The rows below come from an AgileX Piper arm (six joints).
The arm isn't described. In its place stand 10 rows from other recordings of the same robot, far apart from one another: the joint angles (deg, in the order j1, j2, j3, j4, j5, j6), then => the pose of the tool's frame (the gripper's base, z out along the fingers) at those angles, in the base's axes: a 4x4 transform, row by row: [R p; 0 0 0 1], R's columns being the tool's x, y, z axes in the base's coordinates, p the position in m.
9.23, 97.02, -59.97, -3.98, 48.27, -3.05 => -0.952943 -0.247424 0.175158 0.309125; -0.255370 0.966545 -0.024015 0.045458; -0.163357 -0.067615 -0.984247 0.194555; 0 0 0 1
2.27, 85.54, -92.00, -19.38, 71.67, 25.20 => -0.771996 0.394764 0.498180 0.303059; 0.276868 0.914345 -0.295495 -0.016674; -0.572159 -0.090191 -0.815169 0.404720; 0 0 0 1
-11.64, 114.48, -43.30, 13.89, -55.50, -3.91 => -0.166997 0.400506 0.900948 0.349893; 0.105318 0.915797 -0.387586 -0.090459; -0.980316 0.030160 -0.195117 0.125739; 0 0 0 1
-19.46, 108.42, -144.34, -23.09, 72.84, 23.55 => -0.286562 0.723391 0.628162 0.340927; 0.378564 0.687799 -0.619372 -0.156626; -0.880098 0.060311 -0.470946 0.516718; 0 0 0 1
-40.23, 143.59, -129.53, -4.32, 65.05, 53.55 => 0.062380 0.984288 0.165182 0.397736; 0.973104 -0.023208 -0.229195 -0.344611; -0.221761 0.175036 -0.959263 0.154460; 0 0 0 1
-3.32, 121.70, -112.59, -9.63, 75.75, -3.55 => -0.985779 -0.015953 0.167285 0.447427; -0.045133 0.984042 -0.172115 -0.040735; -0.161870 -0.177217 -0.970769 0.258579; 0 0 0 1
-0.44, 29.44, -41.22, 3.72, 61.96, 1.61 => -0.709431 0.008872 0.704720 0.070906; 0.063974 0.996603 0.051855 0.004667; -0.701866 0.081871 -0.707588 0.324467; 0 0 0 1
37.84, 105.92, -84.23, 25.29, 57.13, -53.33 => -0.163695 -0.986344 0.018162 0.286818; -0.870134 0.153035 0.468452 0.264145; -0.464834 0.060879 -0.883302 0.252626; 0 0 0 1
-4.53, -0.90, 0.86, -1.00, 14.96, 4.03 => -0.167056 0.092465 0.981602 0.054314; 0.066852 0.994364 -0.082290 -0.004714; -0.983678 0.051875 -0.172296 0.185409; 0 0 0 1
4.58, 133.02, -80.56, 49.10, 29.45, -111.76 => -0.169496 -0.931890 0.320704 0.434509; -0.868397 0.295092 0.398507 0.068733; -0.466002 -0.210953 -0.859268 0.055027; 0 0 0 1
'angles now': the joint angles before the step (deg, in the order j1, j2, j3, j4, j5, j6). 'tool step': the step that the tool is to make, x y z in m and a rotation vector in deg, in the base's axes. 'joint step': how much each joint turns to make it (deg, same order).
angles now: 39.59, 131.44, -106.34, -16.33, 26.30, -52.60
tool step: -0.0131, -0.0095, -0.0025, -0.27, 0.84, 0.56
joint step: 0.01, -3.33, 6.61, -0.08, -2.53, 0.19
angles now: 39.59, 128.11, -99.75, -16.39, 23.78, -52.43
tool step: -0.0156, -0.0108, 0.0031, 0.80, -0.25, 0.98
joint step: 0.00, -4.29, 7.28, -0.01, -3.85, 0.02
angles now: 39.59, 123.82, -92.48, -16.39, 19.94, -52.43
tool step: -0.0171, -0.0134, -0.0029, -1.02, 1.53, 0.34
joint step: 0.00, -3.73, 6.89, 0.01, -1.38, -0.01
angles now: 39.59, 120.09, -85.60, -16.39, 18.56, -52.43
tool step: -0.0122, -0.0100, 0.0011, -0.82, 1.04, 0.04
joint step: 0.00, -2.86, 4.35, 0.01, -0.18, 0.00
